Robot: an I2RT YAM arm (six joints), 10 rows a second.
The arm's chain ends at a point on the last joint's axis. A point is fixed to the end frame.
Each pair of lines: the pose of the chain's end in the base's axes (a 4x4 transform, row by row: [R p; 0 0 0 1], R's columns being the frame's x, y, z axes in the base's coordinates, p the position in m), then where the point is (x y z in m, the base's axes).
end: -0.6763, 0.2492, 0.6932, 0.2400; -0.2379, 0.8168, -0.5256, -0.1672; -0.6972, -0.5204, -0.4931, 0.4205; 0, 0, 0, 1
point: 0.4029 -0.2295 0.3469
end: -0.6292, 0.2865, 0.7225, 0.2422; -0.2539, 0.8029, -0.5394, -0.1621; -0.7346, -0.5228, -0.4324, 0.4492; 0, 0, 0, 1
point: 0.4094 -0.2266 0.3882
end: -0.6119, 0.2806, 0.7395, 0.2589; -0.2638, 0.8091, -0.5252, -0.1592; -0.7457, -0.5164, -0.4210, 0.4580; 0, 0, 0, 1
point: 0.4283 -0.2205 0.3997
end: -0.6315, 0.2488, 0.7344, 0.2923; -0.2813, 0.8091, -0.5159, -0.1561; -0.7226, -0.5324, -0.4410, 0.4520; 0, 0, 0, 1
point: 0.4607 -0.2150 0.3886
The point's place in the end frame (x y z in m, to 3 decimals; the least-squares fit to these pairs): -0.044 0.028 0.182
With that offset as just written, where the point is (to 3 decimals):
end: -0.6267, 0.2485, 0.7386, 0.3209; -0.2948, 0.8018, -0.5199, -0.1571; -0.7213, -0.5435, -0.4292, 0.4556; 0, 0, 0, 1
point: 0.490 -0.216 0.394
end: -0.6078, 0.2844, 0.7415, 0.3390; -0.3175, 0.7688, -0.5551, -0.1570; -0.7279, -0.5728, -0.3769, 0.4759; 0, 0, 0, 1
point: 0.509 -0.223 0.423
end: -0.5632, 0.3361, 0.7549, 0.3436; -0.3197, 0.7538, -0.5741, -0.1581; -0.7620, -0.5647, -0.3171, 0.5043; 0, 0, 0, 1
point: 0.515 -0.227 0.464
